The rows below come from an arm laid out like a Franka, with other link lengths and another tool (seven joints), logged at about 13 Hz.
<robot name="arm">
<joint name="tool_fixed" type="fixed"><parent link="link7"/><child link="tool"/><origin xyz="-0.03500 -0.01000 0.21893" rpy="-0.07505 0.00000 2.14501"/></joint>
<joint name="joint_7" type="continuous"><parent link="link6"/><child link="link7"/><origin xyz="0.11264 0.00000 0.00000" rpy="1.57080 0.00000 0.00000"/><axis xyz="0 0 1"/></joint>
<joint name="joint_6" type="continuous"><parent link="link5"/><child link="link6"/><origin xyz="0.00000 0.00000 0.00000" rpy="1.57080 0.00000 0.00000"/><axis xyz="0 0 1"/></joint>
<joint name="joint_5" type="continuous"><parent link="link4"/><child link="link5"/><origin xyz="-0.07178 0.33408 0.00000" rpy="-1.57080 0.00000 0.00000"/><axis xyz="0 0 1"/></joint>
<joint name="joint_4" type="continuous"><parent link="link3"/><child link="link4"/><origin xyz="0.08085 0.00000 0.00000" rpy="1.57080 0.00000 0.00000"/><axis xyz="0 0 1"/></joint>
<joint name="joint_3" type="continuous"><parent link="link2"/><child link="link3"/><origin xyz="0.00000 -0.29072 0.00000" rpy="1.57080 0.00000 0.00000"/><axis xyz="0 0 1"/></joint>
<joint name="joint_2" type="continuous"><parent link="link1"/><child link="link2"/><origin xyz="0.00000 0.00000 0.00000" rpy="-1.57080 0.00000 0.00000"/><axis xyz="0 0 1"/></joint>
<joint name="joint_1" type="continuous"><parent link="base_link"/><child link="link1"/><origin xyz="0.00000 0.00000 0.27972"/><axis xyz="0 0 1"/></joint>
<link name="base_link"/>
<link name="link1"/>
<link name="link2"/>
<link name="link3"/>
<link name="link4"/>
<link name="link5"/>
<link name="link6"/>
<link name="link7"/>
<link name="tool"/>
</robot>
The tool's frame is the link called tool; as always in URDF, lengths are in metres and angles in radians. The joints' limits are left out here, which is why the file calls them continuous.
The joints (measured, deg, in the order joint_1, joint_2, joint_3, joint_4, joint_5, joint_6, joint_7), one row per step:
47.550, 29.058, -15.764, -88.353, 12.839, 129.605, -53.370
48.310, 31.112, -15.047, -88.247, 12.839, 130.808, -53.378
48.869, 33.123, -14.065, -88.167, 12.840, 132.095, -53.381
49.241, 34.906, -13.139, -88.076, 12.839, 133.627, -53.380
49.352, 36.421, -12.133, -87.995, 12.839, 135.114, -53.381
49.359, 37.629, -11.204, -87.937, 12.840, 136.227, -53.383
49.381, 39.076, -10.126, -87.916, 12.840, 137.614, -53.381
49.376, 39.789, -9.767, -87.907, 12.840, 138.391, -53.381
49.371, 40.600, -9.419, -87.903, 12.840, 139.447, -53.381
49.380, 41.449, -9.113, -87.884, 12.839, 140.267, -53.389
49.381, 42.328, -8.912, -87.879, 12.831, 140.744, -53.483
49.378, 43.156, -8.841, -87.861, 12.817, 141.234, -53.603
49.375, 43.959, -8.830, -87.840, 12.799, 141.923, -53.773
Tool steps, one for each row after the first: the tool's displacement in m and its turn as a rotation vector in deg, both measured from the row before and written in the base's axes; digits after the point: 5 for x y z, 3 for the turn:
-0.00707, 0.01396, -0.02078, -0.651, 0.501, 1.323
-0.00805, 0.01377, -0.02088, -0.476, 0.544, 1.325
-0.00610, 0.01171, -0.01772, -0.164, 0.178, 1.059
-0.00516, 0.00985, -0.01503, 0.071, 0.111, 0.850
-0.00499, 0.00776, -0.01240, 0.086, 0.233, 0.687
-0.00627, 0.00871, -0.01508, 0.115, 0.280, 0.775
-0.00160, 0.00277, -0.00702, 0.046, -0.012, 0.219
-0.00100, 0.00287, -0.00759, 0.125, -0.176, 0.187
-0.00161, 0.00211, -0.00840, -0.041, 0.014, 0.193
-0.00194, 0.00029, -0.00947, -0.323, 0.259, 0.215
-0.00080, -0.00070, -0.00858, -0.330, 0.134, 0.145
0.00027, -0.00083, -0.00776, -0.231, -0.088, 0.142

